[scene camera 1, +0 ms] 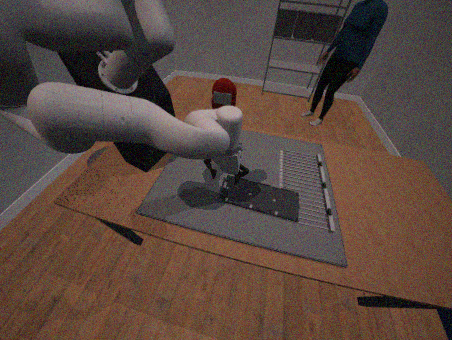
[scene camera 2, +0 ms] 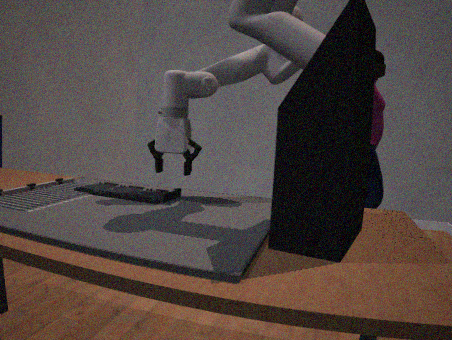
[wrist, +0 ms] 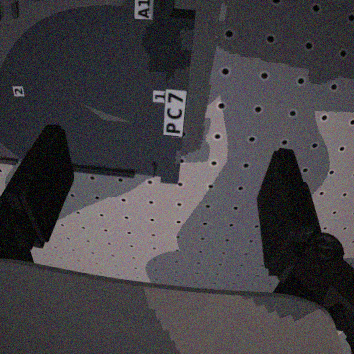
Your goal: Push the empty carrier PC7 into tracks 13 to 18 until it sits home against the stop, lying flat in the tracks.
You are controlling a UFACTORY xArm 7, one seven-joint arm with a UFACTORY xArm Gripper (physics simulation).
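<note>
The dark flat carrier PC7 lies on the perforated board; its front end reaches over the near ends of the white tracks. A stretch of tracks shows between that end and the stop rail. The track numbers are too small to read. The label PC7 marks its rear end. My gripper is open and empty, pointing down above the carrier's rear end, with air between fingertips and carrier. In the wrist view part of the carrier lies in shadow.
The grey perforated board lies on the wooden table. A tall black block stands beside the board, near the arm's base. A red object, a shelf rack and a person are farther back.
</note>
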